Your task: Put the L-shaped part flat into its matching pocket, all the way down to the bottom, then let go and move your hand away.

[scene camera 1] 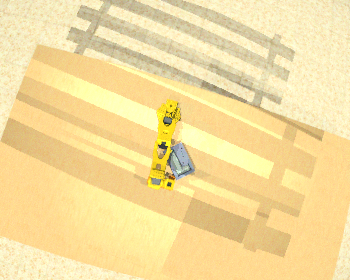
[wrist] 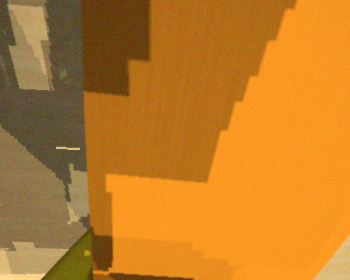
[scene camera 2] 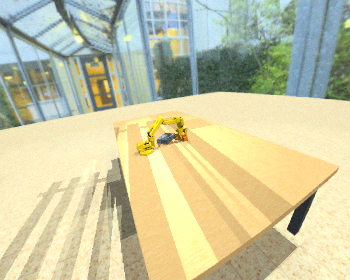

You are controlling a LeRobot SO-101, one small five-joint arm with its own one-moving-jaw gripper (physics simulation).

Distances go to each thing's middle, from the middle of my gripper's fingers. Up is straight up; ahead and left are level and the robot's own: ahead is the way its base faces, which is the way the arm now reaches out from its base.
Labels:
Now: the orange L-shaped part (wrist: 210, 139) 40 mm below my hand, 30 mm behind it and 20 mm to the left of it.

